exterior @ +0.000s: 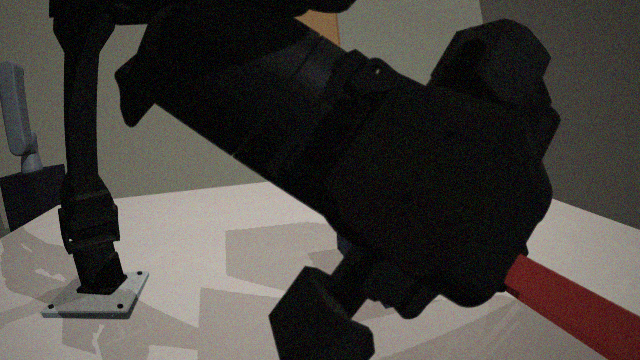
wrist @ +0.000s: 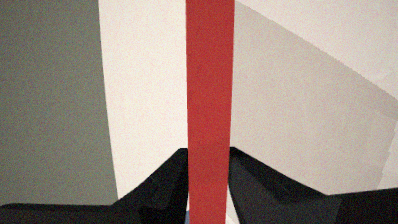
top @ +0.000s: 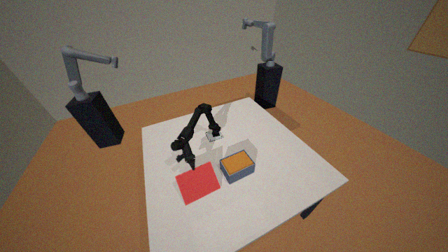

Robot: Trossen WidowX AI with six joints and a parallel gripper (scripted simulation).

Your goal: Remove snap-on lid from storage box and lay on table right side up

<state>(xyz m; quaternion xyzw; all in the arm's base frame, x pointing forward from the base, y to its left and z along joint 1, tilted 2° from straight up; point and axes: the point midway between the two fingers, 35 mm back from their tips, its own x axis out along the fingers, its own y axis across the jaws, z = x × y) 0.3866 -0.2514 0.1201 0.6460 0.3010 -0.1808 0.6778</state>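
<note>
My gripper tip is now 7 cm short of the red lid, 1 cm to the right of it and 5 cm above it. The rest, counted from my gripper tip: blue storage box 1 cm ahead, 30 cm to the left, 7 cm below.
</note>
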